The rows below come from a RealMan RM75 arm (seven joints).
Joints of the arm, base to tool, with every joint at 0 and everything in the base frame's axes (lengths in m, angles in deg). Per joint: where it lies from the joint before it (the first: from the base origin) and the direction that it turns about. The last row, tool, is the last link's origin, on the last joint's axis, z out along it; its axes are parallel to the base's.
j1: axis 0 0 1 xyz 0.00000 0.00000 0.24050
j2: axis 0 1 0 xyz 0.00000 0.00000 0.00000
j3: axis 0 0 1 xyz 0.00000 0.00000 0.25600
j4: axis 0 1 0 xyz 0.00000 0.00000 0.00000
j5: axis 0 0 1 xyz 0.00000 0.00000 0.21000
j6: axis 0 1 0 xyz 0.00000 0.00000 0.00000
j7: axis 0 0 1 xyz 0.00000 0.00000 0.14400
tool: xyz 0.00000 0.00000 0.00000
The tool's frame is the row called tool.
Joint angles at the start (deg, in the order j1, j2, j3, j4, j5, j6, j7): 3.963, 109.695, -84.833, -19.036, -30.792, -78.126, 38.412
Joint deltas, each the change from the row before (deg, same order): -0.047, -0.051, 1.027, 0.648, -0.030, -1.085, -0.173; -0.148, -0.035, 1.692, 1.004, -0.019, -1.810, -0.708; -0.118, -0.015, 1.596, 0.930, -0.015, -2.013, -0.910; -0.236, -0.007, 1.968, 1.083, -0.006, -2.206, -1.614; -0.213, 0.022, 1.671, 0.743, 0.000, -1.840, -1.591; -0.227, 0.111, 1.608, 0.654, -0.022, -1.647, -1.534; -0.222, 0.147, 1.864, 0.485, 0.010, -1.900, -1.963; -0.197, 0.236, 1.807, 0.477, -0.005, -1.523, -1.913; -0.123, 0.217, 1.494, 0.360, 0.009, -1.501, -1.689
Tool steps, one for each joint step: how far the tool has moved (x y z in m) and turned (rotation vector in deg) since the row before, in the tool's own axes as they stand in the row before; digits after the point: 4 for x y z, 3 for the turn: -0.0016, -0.0017, -0.0031, 0.536, -0.802, 0.031; -0.0026, -0.0024, -0.0053, 0.923, -1.394, -0.349; -0.0033, -0.0016, -0.0047, 0.687, -1.600, -0.600; -0.0036, -0.0022, -0.0062, 1.105, -1.757, -1.269; -0.0035, -0.0018, -0.0047, 0.937, -1.590, -1.399; -0.0030, -0.0013, -0.0043, 0.985, -1.461, -1.329; -0.0044, -0.0016, -0.0038, 1.086, -1.912, -1.904; -0.0034, -0.0014, -0.0034, 1.258, -1.571, -1.813; -0.0035, -0.0008, -0.0024, 0.946, -1.548, -1.643
